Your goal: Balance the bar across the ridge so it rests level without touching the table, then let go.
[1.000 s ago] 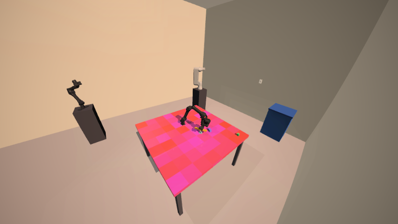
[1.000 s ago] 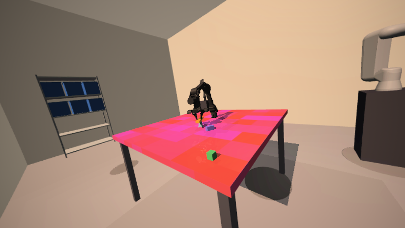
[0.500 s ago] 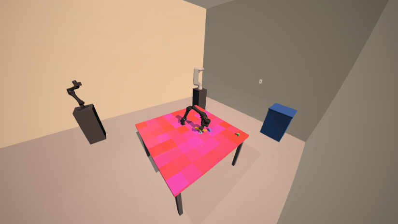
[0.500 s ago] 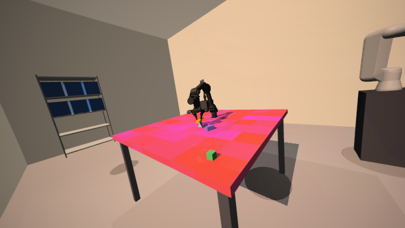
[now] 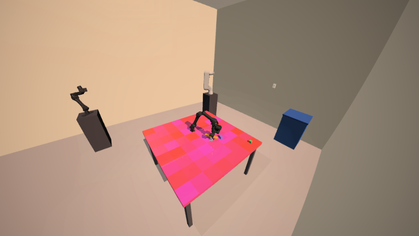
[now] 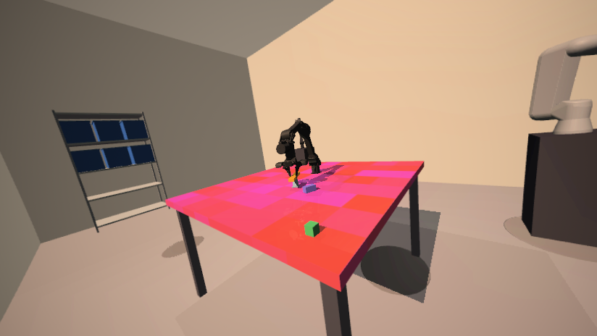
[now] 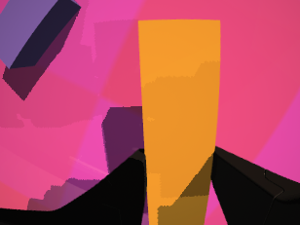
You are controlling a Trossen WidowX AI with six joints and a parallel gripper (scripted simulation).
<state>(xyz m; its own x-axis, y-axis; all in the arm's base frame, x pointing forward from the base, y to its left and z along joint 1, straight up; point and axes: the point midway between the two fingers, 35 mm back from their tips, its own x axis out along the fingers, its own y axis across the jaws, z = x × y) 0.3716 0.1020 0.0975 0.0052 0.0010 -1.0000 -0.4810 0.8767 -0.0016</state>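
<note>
Right now the orange bar is 2 cm behind my gripper tip and 1 cm to the right of it. Round my gripper tip: green cube (40 cm to the left, 37 cm ahead, 5 cm below); then purple block (13 cm to the left, 5 cm below, 3 cm ahead).
</note>
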